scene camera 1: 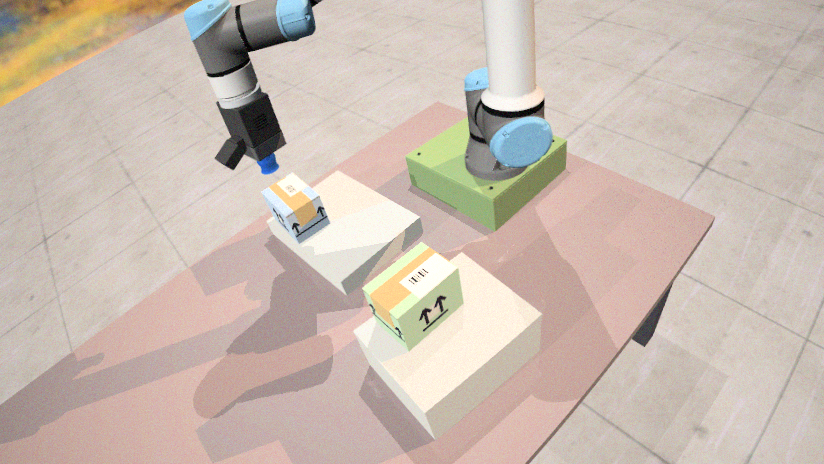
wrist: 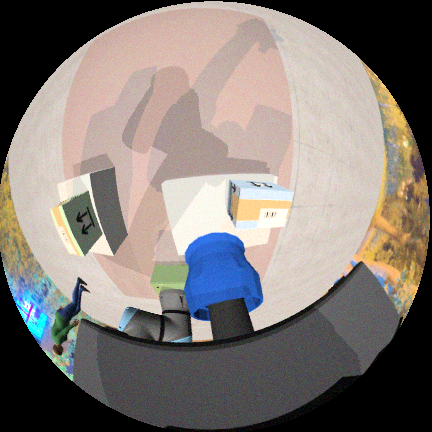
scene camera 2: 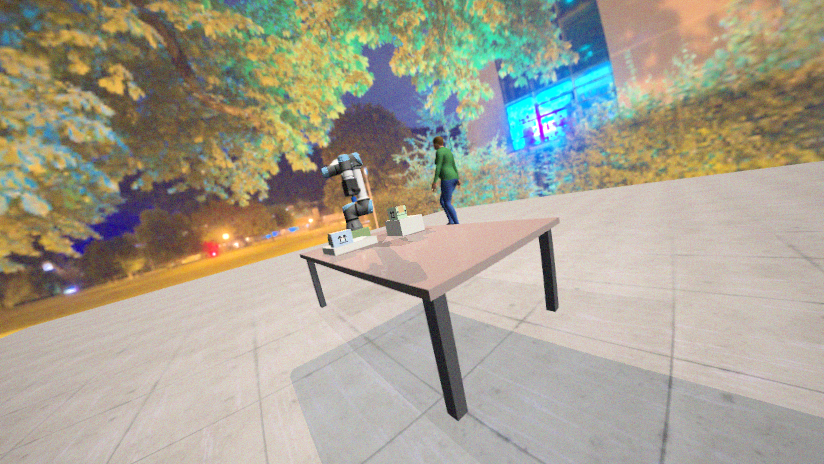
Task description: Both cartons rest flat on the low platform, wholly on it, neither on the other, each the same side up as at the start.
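Pixels of known places: end effector, tool point: (scene camera 1: 270, 168) (wrist: 215, 256) (scene camera 2: 354, 201); arm's base, origin of the base link: (scene camera 1: 497, 161) (wrist: 176, 296) (scene camera 2: 355, 230).
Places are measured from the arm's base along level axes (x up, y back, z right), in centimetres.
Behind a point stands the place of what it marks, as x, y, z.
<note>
The light-blue carton (scene camera 1: 298, 202) @[4.4, -38.2, 27.3] (scene camera 2: 340, 238) @[0.1, -41.7, 34.3] (wrist: 262, 205) @[4.4, -38.5, 31.2] with orange tape rests upright, arrows up, at the outer end of the low platform (scene camera 1: 369, 225) @[-4.7, -29.2, 15.9] (wrist: 194, 215) @[-4.7, -34.3, 16.0], close to its edge. The larger green carton (scene camera 1: 403, 322) @[10.2, -50.2, -18.0] (wrist: 80, 227) @[9.0, -43.1, -10.1] stands upright, arrows up, on the taller white block (scene camera 1: 490, 368) @[-0.6, -44.6, -29.3] (scene camera 2: 406, 226) @[-3.5, -54.6, -11.7] (wrist: 107, 210) @[-2.3, -42.0, -9.4], near one side; it also shows small in scene camera 2 (scene camera 2: 397, 213) @[7.1, -50.0, -9.8]. My blue suction cup (scene camera 1: 268, 168) (wrist: 214, 242) is off and bears nothing. It hangs above the low platform near the blue carton, with a gap between them.
The arm's green base block (scene camera 1: 455, 193) @[-3.9, -10.9, 4.6] (wrist: 167, 276) @[-3.0, -11.4, 0.2] stands behind the two white platforms. All stand on the pinkish table (scene camera 1: 628, 230) @[-9.5, 4.0, -32.5] (scene camera 2: 461, 253) @[-9.5, -130.3, 30.5]. A person in a green top (scene camera 2: 445, 164) (wrist: 64, 320) stands beyond the table.
</note>
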